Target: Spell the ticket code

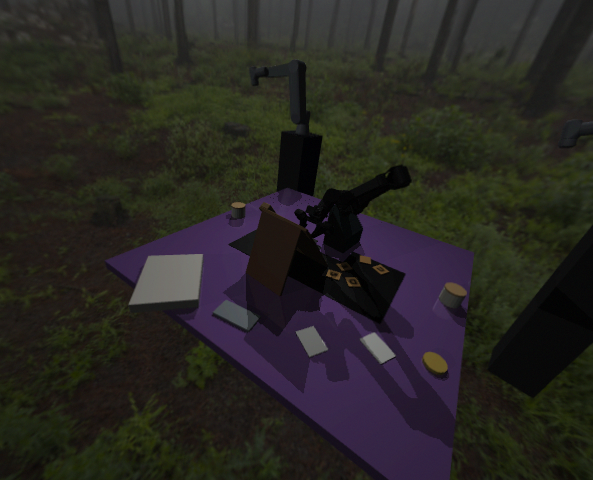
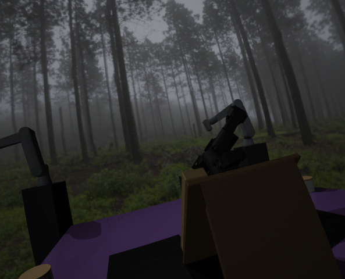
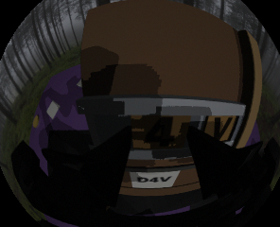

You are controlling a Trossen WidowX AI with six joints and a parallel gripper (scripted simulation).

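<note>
Right now my gripper tip is 8 cm to the left of the tan letter tile marked v. The rest, counted from my gripper tip: white ticket: 9 cm below, 6 cm behind; black mat: 17 cm below, 16 cm behind, 1 cm to the right; grey card: 36 cm ahead, 17 cm below, 4 cm to the left.
</note>
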